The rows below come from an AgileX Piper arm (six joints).
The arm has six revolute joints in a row. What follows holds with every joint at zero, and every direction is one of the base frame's.
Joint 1 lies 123.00 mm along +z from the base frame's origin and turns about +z.
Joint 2 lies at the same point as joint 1 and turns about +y.
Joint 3 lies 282.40 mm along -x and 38.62 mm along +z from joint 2 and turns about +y.
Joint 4 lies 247.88 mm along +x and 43.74 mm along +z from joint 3 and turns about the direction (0.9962, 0, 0.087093).
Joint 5 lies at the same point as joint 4 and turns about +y.
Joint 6 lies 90.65 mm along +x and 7.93 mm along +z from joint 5 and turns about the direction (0.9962, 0, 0.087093).
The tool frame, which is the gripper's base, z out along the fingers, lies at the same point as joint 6; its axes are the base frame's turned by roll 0.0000, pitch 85.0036 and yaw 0.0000 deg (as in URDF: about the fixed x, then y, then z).
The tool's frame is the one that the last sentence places.
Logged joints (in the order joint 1, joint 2, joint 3, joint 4, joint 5, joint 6), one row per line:
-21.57, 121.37, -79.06, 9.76, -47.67, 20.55
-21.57, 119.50, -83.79, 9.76, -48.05, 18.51
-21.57, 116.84, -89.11, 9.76, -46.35, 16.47
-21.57, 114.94, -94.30, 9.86, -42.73, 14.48
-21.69, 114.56, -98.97, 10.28, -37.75, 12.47
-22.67, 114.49, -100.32, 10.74, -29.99, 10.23
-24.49, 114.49, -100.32, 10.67, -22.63, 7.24
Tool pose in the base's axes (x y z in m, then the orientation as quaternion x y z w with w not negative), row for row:
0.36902, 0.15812, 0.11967, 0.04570, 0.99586, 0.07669, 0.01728
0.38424, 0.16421, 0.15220, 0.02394, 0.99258, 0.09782, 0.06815
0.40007, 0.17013, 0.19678, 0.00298, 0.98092, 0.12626, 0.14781
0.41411, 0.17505, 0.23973, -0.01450, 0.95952, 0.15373, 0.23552
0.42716, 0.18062, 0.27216, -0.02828, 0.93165, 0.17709, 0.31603
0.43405, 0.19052, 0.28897, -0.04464, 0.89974, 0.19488, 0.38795
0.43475, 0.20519, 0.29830, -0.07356, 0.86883, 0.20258, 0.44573
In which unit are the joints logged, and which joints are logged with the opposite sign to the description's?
The joints are logged in degrees. Opposite sign: joint 1, joint 5.
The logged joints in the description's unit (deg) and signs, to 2 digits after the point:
21.57, 121.37, -79.06, 9.76, 47.67, 20.55
21.57, 119.50, -83.79, 9.76, 48.05, 18.51
21.57, 116.84, -89.11, 9.76, 46.35, 16.47
21.57, 114.94, -94.30, 9.86, 42.73, 14.48
21.69, 114.56, -98.97, 10.28, 37.75, 12.47
22.67, 114.49, -100.32, 10.74, 29.99, 10.23
24.49, 114.49, -100.32, 10.67, 22.63, 7.24

